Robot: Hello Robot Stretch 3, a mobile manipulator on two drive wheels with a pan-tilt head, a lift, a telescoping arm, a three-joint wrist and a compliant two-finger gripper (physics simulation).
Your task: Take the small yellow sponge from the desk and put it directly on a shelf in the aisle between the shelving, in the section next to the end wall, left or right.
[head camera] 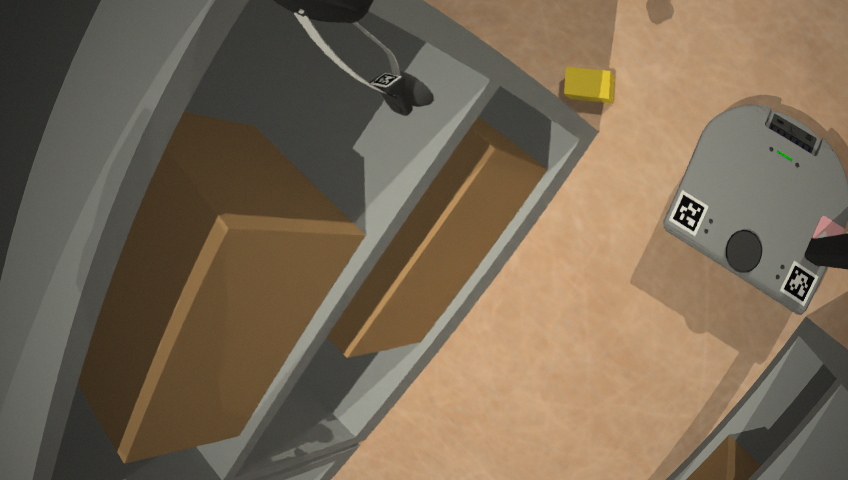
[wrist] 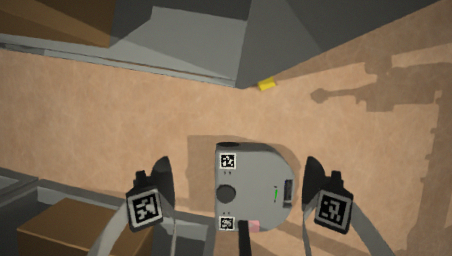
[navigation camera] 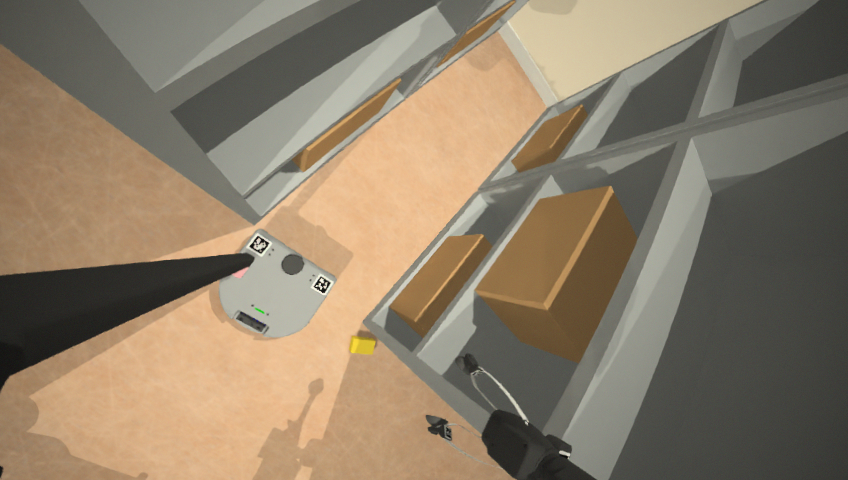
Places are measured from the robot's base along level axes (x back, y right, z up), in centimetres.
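Pixels of known places: gripper, fingertip midpoint: [head camera: 448, 40] [navigation camera: 445, 387]; robot's base, origin of the base link: [head camera: 742, 249] [navigation camera: 291, 263].
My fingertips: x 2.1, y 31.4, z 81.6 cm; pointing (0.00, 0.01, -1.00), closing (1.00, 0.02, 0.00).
Observation:
For each thing: its top centre in the pictures, then the offset to it from my fingertips. "spot": a spot on its surface instead.
- small yellow sponge, middle of its top: [head camera: 587, 82] [navigation camera: 363, 346] dy +13.8, dx +12.1, dz -77.0 cm
- shelving unit, surface spot: [head camera: 523, 83] spot: dy +8.7, dx +2.3, dz -37.1 cm
The small yellow sponge [head camera: 586, 84] [navigation camera: 362, 344] [wrist: 266, 83] lies on the floor beside the outer corner of the shelving unit [head camera: 523, 83] [navigation camera: 410, 359] [wrist: 270, 45]. My gripper [navigation camera: 452, 393] [wrist: 237, 175] is open and empty, with its two fingers wide apart. It hangs high above the floor near that unit's end, well above the sponge and not touching it. In the head camera, one finger shows at the top and the other is out of view. The desk does not show.
My base [head camera: 737, 184] [navigation camera: 273, 291] [wrist: 255, 175] stands at the aisle mouth, near the sponge. Brown boxes [head camera: 285, 309] [navigation camera: 547, 255] sit on the shelves. A second shelving unit [navigation camera: 119, 124] borders the aisle's other side. The pale end wall [navigation camera: 618, 35] stands at its far end.

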